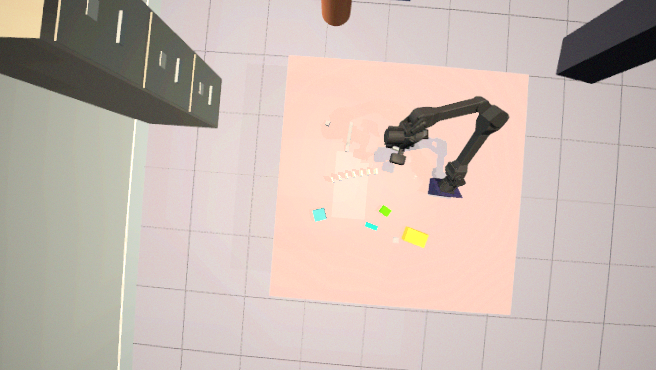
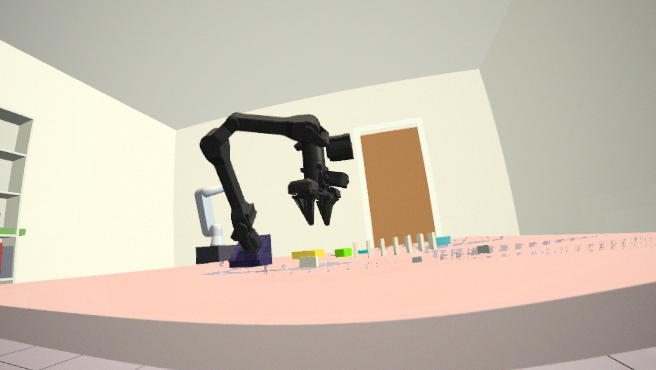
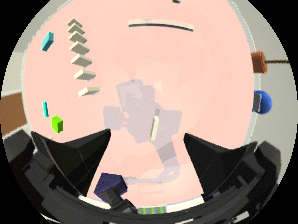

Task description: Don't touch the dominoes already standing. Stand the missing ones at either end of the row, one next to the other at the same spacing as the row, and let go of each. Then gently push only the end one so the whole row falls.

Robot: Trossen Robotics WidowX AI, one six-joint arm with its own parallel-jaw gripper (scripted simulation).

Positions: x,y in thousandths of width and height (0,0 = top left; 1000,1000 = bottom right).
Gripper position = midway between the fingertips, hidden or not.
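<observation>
My gripper (image 2: 487,609), (image 3: 498,605) is open and holds nothing.
</observation>
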